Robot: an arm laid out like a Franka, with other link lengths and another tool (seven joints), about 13 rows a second.
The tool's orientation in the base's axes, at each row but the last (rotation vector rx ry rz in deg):
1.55 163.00 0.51
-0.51 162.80 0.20
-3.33 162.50 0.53
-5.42 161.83 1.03
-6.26 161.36 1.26
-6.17 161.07 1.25
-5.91 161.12 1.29
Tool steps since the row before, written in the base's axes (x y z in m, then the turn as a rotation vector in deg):
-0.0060 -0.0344 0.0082 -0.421 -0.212 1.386
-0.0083 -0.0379 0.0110 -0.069 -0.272 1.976
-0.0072 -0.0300 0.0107 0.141 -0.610 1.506
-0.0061 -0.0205 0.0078 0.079 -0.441 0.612
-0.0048 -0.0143 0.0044 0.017 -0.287 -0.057
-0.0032 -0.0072 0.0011 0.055 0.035 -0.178
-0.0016 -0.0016 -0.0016 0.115 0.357 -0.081
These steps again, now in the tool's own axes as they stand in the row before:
0.0027 -0.0344 -0.0097 -0.007 -0.207 -1.449
0.0049 -0.0378 -0.0131 -0.517 -0.269 -1.909
0.0048 -0.0297 -0.0127 -0.563 -0.615 -1.402
0.0047 -0.0200 -0.0098 -0.237 -0.444 -0.567
0.0042 -0.0139 -0.0061 0.023 -0.288 0.052
0.0032 -0.0069 -0.0023 0.003 0.030 0.187
0.0021 -0.0015 0.0010 -0.107 0.347 0.123

